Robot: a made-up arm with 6 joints.
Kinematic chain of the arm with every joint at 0, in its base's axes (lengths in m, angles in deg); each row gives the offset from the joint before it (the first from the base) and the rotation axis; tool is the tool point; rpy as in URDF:
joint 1: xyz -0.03 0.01 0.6 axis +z
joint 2: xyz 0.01 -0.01 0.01 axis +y
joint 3: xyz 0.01 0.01 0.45 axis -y
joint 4: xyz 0 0 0 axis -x
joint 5: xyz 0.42 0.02 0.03 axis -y
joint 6: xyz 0 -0.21 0.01 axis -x
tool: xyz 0.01 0 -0.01 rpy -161.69 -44.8 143.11
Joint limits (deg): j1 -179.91..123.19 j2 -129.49..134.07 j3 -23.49..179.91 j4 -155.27..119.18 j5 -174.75..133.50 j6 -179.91..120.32
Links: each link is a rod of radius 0.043 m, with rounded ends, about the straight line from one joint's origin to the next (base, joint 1, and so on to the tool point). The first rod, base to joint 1, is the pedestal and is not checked.
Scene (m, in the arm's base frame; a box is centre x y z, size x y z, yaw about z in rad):
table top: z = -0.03
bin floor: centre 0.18 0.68 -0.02 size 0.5 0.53 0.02 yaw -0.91
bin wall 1: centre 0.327 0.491 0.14 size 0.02 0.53 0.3 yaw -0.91
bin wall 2: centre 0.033 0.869 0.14 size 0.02 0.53 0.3 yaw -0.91
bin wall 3: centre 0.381 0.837 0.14 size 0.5 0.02 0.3 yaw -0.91
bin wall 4: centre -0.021 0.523 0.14 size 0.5 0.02 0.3 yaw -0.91
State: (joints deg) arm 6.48 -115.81 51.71 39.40 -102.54 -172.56
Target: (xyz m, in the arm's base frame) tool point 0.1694 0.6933 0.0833
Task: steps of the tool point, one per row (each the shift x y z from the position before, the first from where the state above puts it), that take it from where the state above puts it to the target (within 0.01 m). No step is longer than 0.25 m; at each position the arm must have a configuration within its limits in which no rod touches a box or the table.
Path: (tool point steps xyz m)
1: -0.0442 0.2283 -0.0014
2: 0.0269 0.2319 0.0013
3: 0.0952 0.2120 0.0041
4: 0.1528 0.1715 0.0066
5: 0.1933 0.1152 0.0091
6: 0.2130 0.0497 0.0112
7: 0.2102 -0.0167 0.0133
8: 0.1864 -0.0773 0.0148
9: 0.0091 0.0252 -0.0882
10: 0.0032 0.0086 -0.0927
11: -0.0031 -0.0085 -0.0932
12: -0.0092 -0.0253 -0.0902

